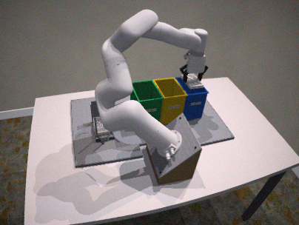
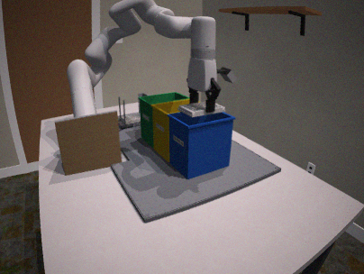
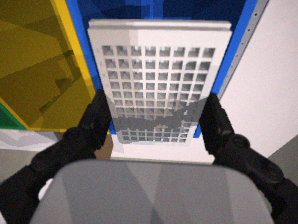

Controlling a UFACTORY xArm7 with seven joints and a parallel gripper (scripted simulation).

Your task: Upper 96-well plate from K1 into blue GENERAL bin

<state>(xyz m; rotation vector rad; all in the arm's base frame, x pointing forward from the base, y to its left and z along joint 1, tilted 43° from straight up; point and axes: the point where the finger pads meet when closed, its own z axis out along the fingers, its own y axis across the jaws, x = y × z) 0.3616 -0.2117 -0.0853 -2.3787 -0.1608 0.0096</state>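
My hand is 130 mm above the blue bin. Round my hand: white 96-well plate (10 mm below); then yellow bin (10 mm behind, 130 mm to the left, 130 mm below); then green bin (30 mm behind, 260 mm to the left, 130 mm below).
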